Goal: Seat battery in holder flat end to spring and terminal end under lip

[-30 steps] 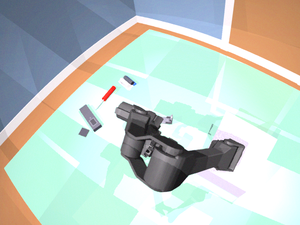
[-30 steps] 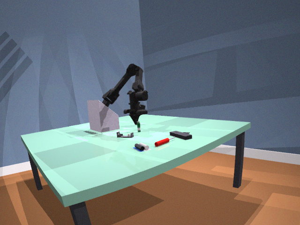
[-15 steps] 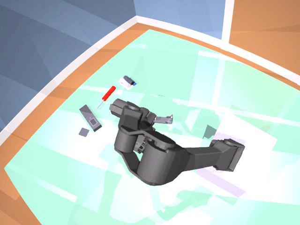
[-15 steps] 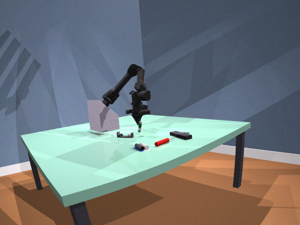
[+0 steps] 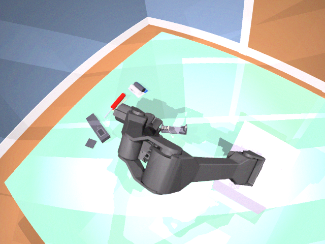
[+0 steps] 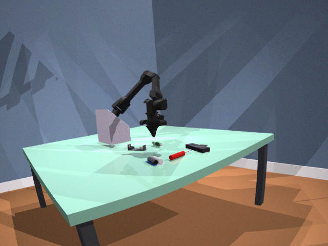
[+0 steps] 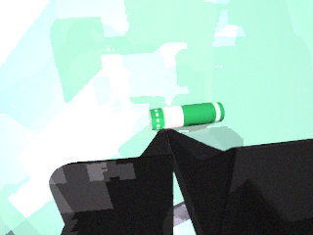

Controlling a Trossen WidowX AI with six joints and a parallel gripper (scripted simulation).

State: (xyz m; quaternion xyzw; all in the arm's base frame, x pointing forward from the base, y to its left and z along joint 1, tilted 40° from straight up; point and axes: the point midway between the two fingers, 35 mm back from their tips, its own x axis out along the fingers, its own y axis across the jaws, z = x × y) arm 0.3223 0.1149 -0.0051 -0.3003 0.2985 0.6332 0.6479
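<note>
Right now my gripper tip is 4 cm above the battery and 2 cm short of it. The rest, counted from my gripper tip: flat black box (30 cm ahead, 3 cm to the left, 3 cm below); red-handled screwdriver (32 cm ahead, 9 cm to the right, 3 cm below); dark square (28 cm ahead, 11 cm to the left, 4 cm below).
</note>
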